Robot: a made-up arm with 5 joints.
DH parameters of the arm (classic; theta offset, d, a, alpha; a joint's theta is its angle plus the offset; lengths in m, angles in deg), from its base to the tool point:
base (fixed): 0 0 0 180
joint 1: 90 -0.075 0.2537 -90
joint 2: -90 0.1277 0.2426 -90
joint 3: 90 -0.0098 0.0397 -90
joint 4: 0 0.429 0.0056 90
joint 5: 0 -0.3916 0.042 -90
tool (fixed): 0 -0.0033 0 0
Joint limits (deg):
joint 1: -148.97..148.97
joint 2: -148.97..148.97
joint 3: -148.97..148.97
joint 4: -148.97..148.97
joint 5: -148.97..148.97
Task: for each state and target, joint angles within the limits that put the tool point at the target. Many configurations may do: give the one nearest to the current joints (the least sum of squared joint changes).
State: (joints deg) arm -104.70 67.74 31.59 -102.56 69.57
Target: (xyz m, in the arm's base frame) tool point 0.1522 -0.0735 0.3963
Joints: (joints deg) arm -146.34 53.87 44.97 -105.96 64.38
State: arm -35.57 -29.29 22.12 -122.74 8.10
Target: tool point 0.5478 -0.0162 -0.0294
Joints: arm -46.99 -51.52 -16.27 -111.82 0.86
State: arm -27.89 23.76 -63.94 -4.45 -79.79
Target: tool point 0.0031 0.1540 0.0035
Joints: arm -30.10 24.61 -44.33 20.12 -82.64
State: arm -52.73 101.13 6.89 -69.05 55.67
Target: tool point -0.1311 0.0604 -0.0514
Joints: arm -37.22 85.42 35.45 -63.86 61.01
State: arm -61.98 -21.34 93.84 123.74 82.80
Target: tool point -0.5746 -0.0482 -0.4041
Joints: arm -24.12 -49.13 98.18 104.14 81.75
